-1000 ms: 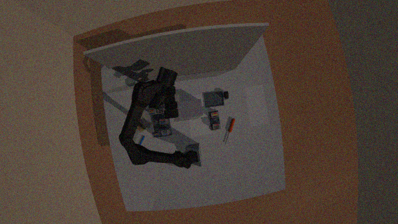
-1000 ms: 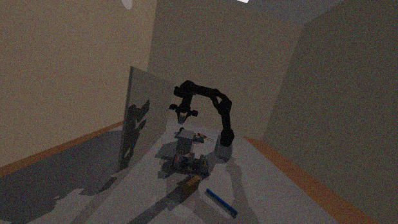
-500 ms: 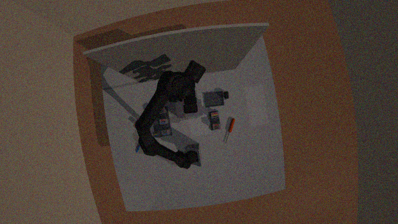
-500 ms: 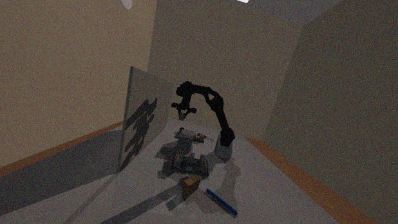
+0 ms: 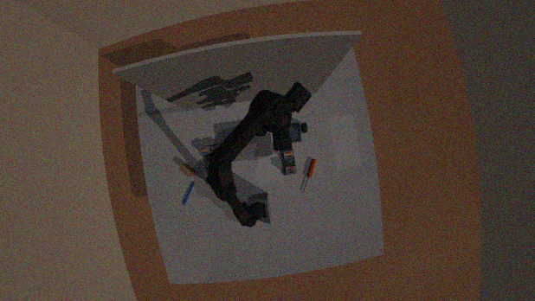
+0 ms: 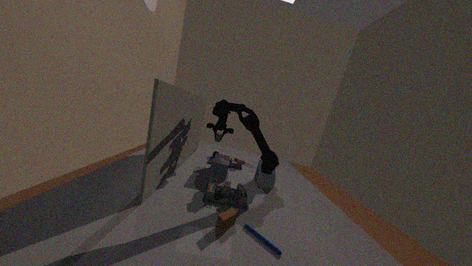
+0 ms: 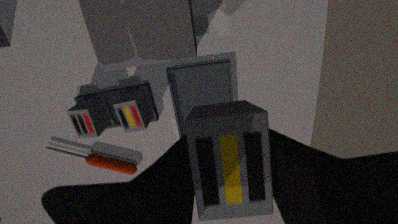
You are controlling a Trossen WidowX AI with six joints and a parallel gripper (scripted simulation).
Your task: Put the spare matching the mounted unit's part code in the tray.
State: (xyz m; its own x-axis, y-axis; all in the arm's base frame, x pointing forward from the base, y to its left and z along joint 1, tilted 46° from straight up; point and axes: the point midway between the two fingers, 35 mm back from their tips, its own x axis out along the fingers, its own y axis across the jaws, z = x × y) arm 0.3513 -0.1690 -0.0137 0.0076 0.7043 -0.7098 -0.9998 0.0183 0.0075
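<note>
Now: the black puck 140 mm to the right of my gripper tip and 160 mm below it. Also, from my gripper tip: dark spare 30 mm above; then white wall panel 190 mm ahead, 110 mm to the left, 40 mm above; then brown block 130 mm behind, 490 mm to the left, 160 mm below.
</note>
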